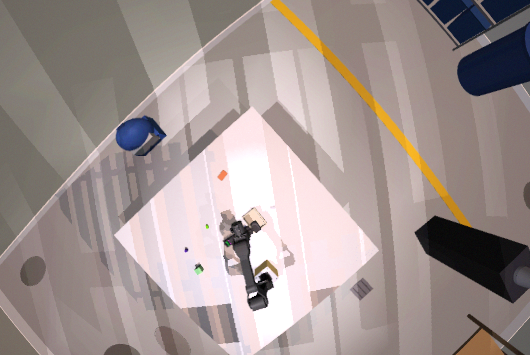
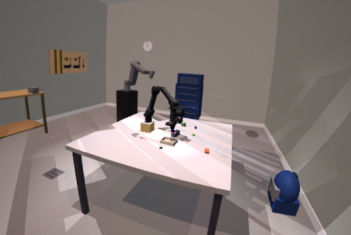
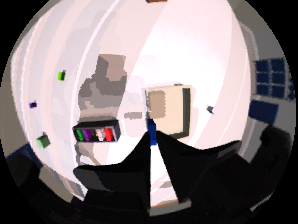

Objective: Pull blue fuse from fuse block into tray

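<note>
Now: gripper tip 90 mm above the tan tray, 50 mm to the left of it and 10 mm past it. Also, from my gripper tip: blue fuse 10 mm below; then red fuse 90 mm to the left, 70 mm below, 30 mm behind; then purple fuse 150 mm to the left, 70 mm below, 30 mm behind.
</note>
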